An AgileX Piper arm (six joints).
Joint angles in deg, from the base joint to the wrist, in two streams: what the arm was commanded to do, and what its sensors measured. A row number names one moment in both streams.
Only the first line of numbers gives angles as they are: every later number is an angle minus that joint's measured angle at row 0.
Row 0, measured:
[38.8, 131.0, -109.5, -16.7, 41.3, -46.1]
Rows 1 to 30, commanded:
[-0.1, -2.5, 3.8, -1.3, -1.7, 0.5]
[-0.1, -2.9, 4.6, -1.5, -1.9, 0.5]
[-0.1, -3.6, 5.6, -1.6, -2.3, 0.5]
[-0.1, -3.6, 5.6, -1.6, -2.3, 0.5]
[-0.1, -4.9, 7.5, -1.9, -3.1, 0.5]
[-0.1, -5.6, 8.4, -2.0, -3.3, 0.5]
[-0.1, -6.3, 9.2, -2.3, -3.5, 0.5]
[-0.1, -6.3, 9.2, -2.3, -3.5, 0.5]
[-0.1, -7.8, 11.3, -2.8, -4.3, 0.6]
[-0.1, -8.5, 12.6, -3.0, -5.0, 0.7]
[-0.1, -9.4, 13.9, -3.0, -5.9, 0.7]
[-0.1, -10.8, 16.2, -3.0, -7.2, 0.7]
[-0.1, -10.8, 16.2, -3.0, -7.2, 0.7]
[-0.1, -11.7, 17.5, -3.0, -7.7, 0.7]
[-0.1, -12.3, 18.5, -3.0, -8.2, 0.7]
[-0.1, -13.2, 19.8, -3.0, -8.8, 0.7]
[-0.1, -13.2, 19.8, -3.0, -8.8, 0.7]
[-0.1, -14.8, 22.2, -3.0, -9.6, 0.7]
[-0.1, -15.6, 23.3, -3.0, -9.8, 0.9]
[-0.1, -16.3, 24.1, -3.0, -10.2, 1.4]
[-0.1, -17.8, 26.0, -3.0, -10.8, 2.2]
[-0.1, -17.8, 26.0, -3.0, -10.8, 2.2]
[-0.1, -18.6, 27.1, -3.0, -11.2, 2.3]
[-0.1, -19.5, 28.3, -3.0, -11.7, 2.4]
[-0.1, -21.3, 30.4, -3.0, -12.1, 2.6]
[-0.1, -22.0, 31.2, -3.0, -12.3, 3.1]
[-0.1, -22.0, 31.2, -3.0, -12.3, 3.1]
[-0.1, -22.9, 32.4, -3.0, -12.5, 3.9]
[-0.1, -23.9, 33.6, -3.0, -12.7, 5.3]
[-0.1, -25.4, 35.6, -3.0, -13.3, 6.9]
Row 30, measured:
[0.0, -22.9, 33.0, -2.9, -12.3, 4.1]
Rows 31 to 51, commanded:
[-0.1, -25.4, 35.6, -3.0, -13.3, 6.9]
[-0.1, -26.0, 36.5, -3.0, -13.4, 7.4]
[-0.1, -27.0, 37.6, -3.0, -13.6, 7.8]
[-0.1, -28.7, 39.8, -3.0, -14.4, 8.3]
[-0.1, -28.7, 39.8, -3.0, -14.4, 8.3]
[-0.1, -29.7, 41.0, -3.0, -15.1, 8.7]
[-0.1, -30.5, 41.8, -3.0, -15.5, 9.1]
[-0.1, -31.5, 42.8, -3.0, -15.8, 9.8]
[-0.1, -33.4, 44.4, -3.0, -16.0, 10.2]
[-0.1, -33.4, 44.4, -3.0, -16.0, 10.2]
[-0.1, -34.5, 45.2, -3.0, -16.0, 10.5]
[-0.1, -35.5, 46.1, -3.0, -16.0, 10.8]
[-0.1, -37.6, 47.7, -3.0, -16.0, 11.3]
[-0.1, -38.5, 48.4, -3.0, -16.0, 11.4]
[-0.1, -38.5, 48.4, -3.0, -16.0, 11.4]
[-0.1, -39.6, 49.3, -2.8, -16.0, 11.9]
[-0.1, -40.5, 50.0, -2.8, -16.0, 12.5]
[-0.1, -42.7, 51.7, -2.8, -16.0, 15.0]
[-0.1, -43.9, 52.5, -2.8, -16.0, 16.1]
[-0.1, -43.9, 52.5, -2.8, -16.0, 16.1]
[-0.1, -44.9, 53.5, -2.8, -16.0, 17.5]
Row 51, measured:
[0.0, -41.8, 51.5, -2.8, -15.7, 13.8]
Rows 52 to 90, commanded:
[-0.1, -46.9, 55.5, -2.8, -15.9, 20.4]
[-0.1, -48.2, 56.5, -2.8, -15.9, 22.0]
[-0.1, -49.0, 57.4, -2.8, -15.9, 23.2]
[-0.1, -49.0, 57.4, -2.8, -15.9, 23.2]
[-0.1, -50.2, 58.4, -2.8, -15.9, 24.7]
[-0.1, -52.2, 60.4, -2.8, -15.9, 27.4]
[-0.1, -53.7, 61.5, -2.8, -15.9, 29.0]
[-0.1, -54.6, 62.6, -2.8, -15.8, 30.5]
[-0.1, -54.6, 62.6, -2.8, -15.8, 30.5]
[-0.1, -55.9, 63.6, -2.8, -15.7, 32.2]
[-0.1, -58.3, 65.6, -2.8, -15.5, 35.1]
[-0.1, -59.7, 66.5, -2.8, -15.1, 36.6]
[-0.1, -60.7, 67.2, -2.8, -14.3, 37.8]
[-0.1, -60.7, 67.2, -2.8, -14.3, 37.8]
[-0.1, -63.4, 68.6, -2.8, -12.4, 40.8]
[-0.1, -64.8, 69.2, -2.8, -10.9, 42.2]
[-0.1, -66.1, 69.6, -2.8, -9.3, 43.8]
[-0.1, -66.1, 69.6, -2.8, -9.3, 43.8]
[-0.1, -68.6, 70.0, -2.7, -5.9, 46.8]
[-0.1, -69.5, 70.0, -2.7, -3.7, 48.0]
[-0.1, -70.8, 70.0, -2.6, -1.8, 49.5]
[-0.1, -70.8, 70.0, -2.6, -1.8, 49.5]
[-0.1, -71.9, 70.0, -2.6, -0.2, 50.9]
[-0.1, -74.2, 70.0, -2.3, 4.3, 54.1]
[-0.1, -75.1, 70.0, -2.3, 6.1, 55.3]
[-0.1, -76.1, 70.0, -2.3, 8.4, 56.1]
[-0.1, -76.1, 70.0, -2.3, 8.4, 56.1]
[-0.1, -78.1, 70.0, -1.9, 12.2, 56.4]
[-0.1, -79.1, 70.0, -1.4, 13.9, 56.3]
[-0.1, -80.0, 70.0, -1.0, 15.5, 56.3]
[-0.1, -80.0, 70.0, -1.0, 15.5, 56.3]
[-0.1, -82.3, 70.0, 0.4, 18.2, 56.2]
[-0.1, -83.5, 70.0, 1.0, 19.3, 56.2]
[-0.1, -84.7, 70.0, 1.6, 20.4, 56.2]
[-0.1, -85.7, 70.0, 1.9, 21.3, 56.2]
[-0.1, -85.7, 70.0, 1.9, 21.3, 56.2]
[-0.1, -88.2, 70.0, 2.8, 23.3, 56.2]
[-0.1, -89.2, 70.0, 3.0, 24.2, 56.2]
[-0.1, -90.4, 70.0, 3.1, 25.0, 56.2]
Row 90, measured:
[0.0, -87.5, 69.7, 2.3, 22.2, 55.7]
